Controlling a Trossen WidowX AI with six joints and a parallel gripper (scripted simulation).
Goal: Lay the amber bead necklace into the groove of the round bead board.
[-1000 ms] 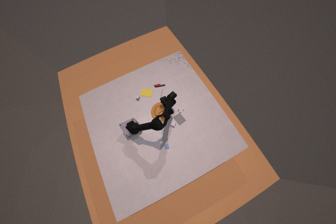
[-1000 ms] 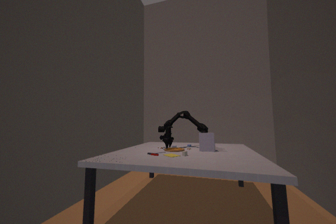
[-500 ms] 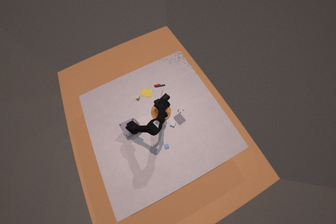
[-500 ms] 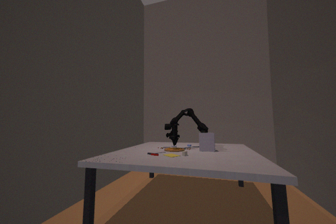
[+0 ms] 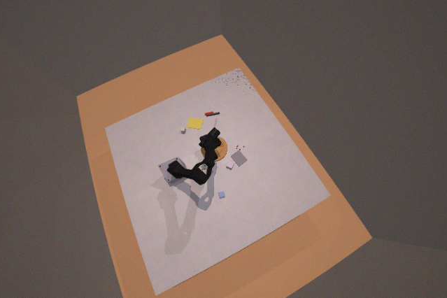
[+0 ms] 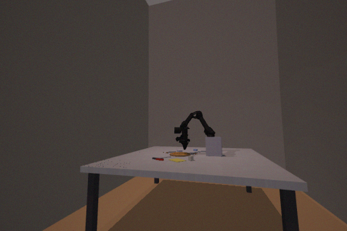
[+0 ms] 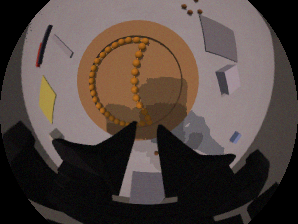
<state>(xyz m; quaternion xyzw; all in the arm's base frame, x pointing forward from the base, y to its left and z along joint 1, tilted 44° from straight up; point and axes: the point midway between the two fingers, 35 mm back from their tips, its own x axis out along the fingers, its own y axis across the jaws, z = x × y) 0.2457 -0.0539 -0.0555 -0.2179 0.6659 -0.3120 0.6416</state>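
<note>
Now: the round bead board 40 mm below my gripper tip, 40 mm ahead of it and 20 mm to the left of it. Round my gripper tip: cream cube (280 mm to the left, 90 mm behind, 30 mm below); then thin grey bar (190 mm to the left, 150 mm ahead, 50 mm below); then grey square plate (160 mm ahead, 140 mm to the right, 50 mm below).
</note>
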